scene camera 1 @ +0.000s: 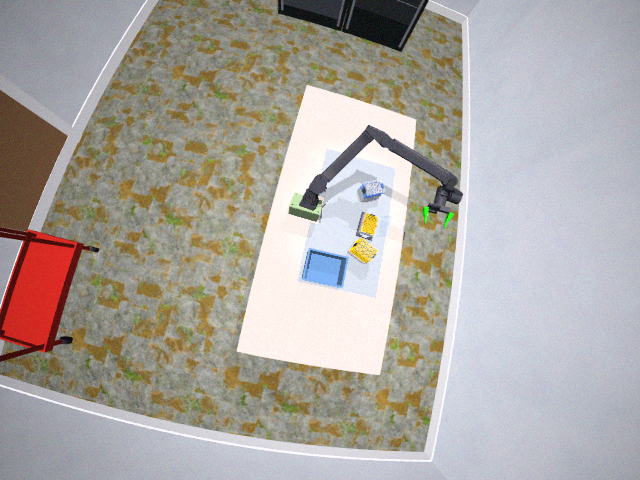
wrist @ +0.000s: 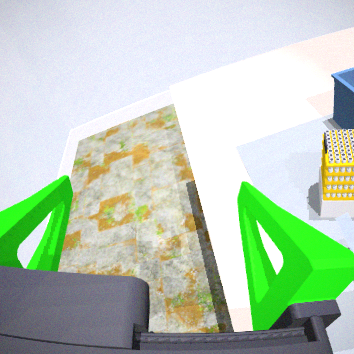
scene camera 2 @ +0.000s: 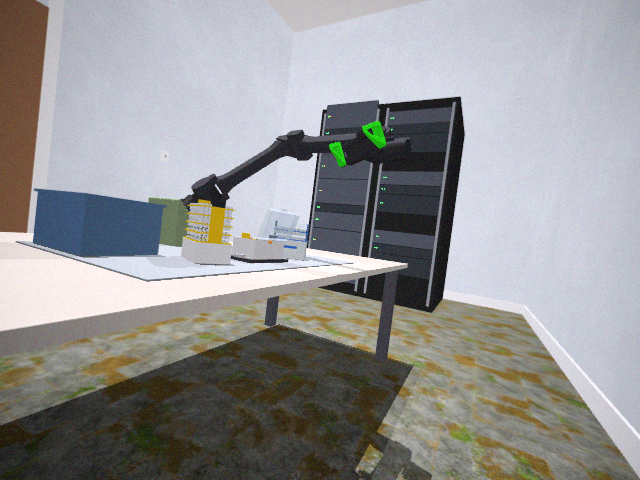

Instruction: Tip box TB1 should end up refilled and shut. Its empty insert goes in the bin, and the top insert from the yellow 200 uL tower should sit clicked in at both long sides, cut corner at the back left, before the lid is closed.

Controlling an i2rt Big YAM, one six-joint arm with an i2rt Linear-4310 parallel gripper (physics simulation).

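Note:
Tip box TB1 (scene camera 1: pixel 367 225) (scene camera 2: pixel 258 249) appears to be the white box at the middle of the mat, with a yellow insert in it. A translucent raised panel (scene camera 2: pixel 279 222), seemingly a lid, shows behind it in scene camera 2; which box it belongs to is unclear. The yellow tower (scene camera 1: pixel 362 250) (scene camera 2: pixel 209 224) (wrist: pixel 341 167) stands beside TB1, stacked with inserts on a white base. The blue bin (scene camera 1: pixel 324 268) (scene camera 2: pixel 98 222) (wrist: pixel 345 100) stands beyond the tower. My gripper (scene camera 1: pixel 435 224) (scene camera 2: pixel 361 155) (wrist: pixel 154 186) is open and empty, high up and outside the table edge. Cut corners are too small to tell.
A blue-and-white tip stack (scene camera 1: pixel 372 189) stands on the mat (scene camera 1: pixel 361 286) (scene camera 2: pixel 155 273) (wrist: pixel 260 155) on TB1's other side. A green block (scene camera 1: pixel 305 209) (scene camera 2: pixel 168 222) is at my arm's base on the table (scene camera 1: pixel 310 330) (scene camera 2: pixel 51 294). A red cart (scene camera 1: pixel 41 289) stands far off.

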